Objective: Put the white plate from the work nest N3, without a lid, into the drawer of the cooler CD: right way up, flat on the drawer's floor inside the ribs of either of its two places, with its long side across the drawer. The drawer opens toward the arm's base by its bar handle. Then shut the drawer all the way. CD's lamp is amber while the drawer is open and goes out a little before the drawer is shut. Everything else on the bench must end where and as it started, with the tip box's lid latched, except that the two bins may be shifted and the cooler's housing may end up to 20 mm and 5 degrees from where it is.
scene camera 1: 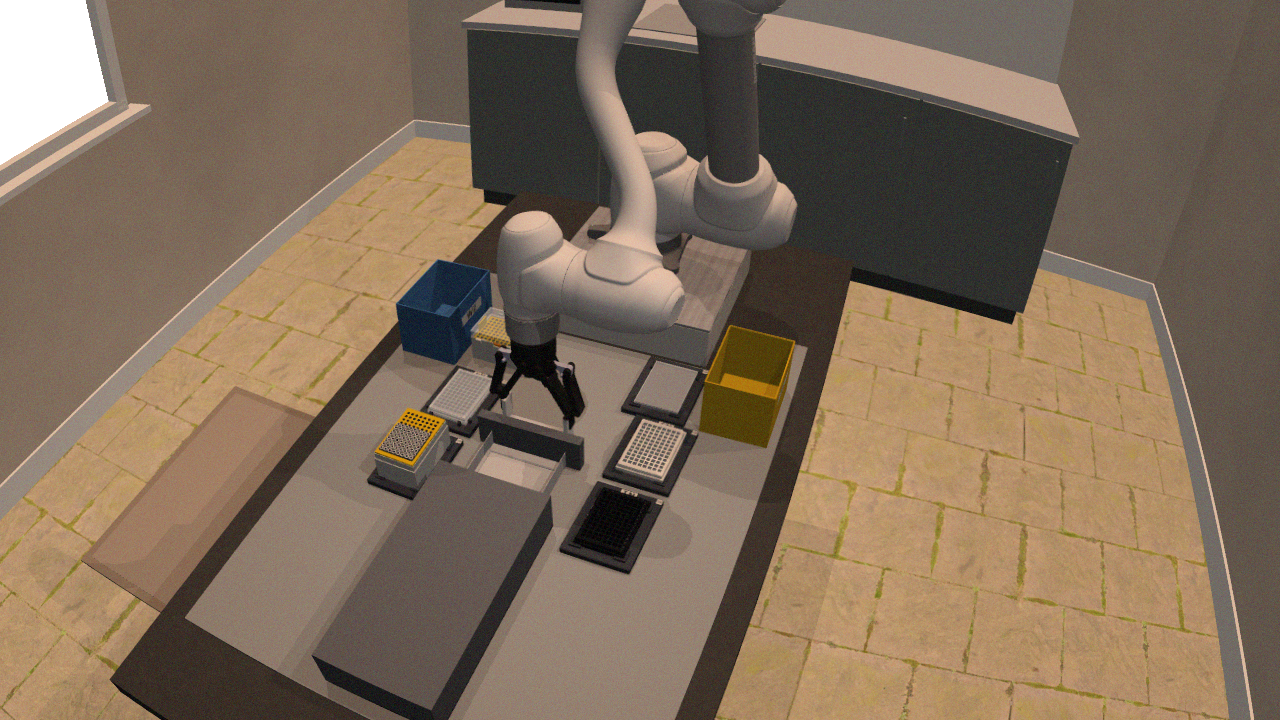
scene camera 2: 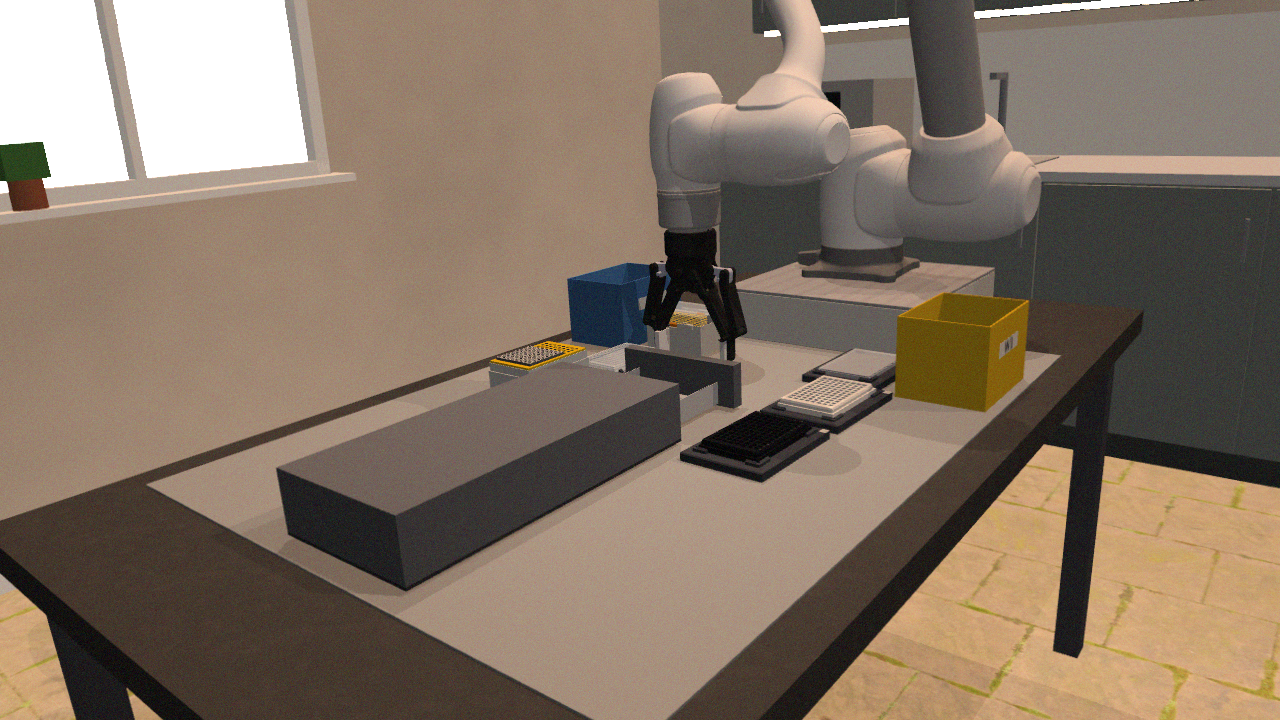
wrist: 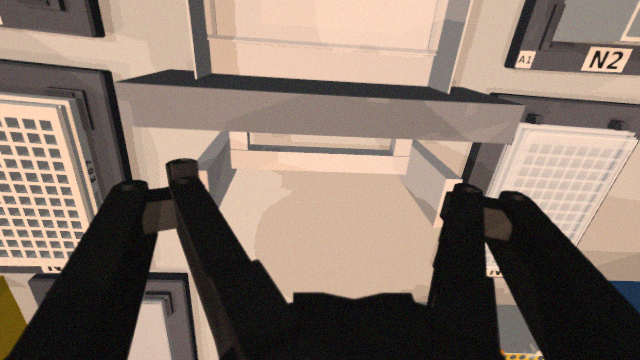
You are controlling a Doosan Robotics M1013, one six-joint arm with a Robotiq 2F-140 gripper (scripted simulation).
Path:
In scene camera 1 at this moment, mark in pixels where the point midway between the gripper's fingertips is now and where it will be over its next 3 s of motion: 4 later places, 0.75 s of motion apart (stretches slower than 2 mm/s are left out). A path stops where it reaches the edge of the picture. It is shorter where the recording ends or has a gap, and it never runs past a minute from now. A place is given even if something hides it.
My gripper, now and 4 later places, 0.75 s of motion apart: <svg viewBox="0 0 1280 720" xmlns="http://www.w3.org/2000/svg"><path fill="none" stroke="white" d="M538 431L542 425L546 418L546 416L545 405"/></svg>

